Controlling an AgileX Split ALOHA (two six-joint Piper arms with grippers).
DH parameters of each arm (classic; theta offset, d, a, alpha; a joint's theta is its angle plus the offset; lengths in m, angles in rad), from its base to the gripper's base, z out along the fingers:
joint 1: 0 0.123 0 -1.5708
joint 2: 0.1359 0 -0.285 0
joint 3: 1.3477 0 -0.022 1.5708
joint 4: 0 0.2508 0 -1.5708
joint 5: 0 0 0.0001 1.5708
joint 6: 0 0.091 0 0
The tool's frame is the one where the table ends.
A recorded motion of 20 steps. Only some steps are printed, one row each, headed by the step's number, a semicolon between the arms.
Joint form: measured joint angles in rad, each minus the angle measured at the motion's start. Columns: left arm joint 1, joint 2, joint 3, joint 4, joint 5, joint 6; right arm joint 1, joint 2, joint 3, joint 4, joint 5, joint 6.
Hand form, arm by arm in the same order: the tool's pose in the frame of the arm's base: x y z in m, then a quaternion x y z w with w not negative. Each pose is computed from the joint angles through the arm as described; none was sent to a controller.
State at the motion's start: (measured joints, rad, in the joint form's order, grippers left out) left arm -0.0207 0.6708 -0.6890 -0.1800 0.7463 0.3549; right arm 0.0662 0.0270 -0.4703 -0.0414 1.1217 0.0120
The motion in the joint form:
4: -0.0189 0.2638 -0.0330 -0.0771 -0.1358 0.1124; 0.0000 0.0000 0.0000 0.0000 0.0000 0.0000
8: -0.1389 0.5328 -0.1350 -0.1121 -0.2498 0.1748; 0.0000 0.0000 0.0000 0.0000 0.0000 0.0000
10: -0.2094 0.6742 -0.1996 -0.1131 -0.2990 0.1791; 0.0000 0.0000 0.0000 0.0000 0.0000 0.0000
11: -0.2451 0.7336 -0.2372 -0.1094 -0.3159 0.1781; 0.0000 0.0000 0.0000 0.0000 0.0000 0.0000
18: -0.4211 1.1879 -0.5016 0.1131 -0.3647 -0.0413; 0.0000 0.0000 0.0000 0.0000 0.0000 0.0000
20: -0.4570 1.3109 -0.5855 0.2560 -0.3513 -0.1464; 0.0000 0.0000 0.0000 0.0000 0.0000 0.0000
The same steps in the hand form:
4: 0.1818 -0.0205 0.3041 0.16321 0.89423 -0.02194 0.41622; -0.0003 -0.0034 0.2644 -0.02306 0.88194 -0.00228 0.47079
8: 0.2406 -0.0514 0.2863 0.22256 0.89196 -0.04156 0.39133; -0.0003 -0.0034 0.2644 -0.02306 0.88194 -0.00228 0.47079
10: 0.2691 -0.0748 0.2720 0.25091 0.89041 -0.05083 0.37635; -0.0003 -0.0034 0.2644 -0.02306 0.88194 -0.00228 0.47079
11: 0.2809 -0.0877 0.2674 0.26604 0.88727 -0.05479 0.37278; -0.0003 -0.0034 0.2644 -0.02306 0.88194 -0.00228 0.47079
18: 0.3524 -0.1692 0.1889 0.32760 0.89590 -0.04031 0.29734; -0.0003 -0.0034 0.2644 -0.02306 0.88194 -0.00228 0.47079
20: 0.3681 -0.1875 0.1614 0.35125 0.89494 -0.01333 0.27483; -0.0003 -0.0034 0.2644 -0.02306 0.88194 -0.00228 0.47079

